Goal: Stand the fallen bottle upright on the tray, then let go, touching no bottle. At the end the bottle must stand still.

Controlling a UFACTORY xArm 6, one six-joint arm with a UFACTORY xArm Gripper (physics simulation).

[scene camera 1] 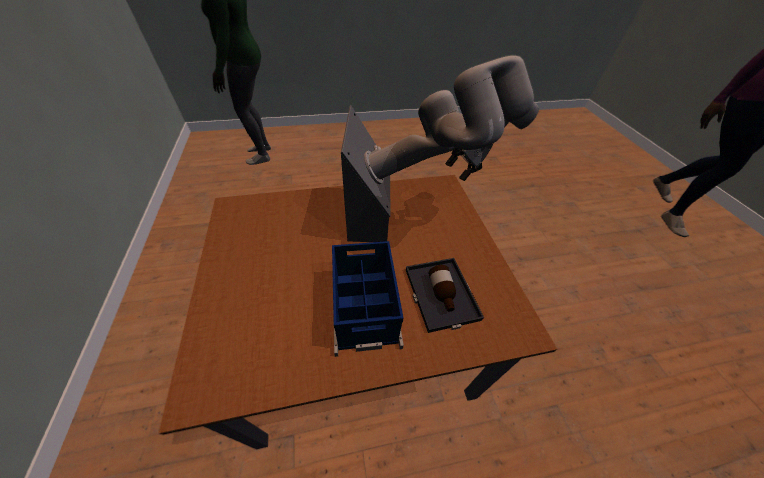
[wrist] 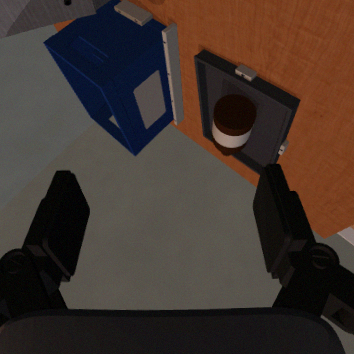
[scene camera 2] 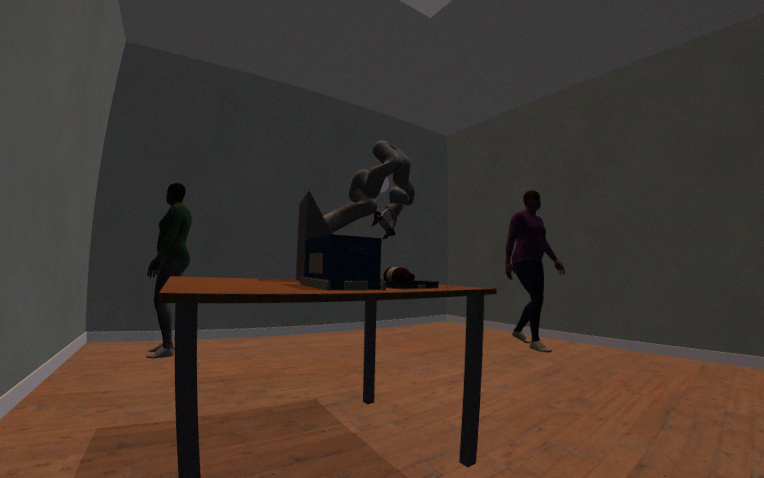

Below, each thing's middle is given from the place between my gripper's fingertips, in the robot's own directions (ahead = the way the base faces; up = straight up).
I see the brown bottle [scene camera 1: 444, 289] 35 cm ahead of my hand, 22 cm below it and 9 cm to the right of it.
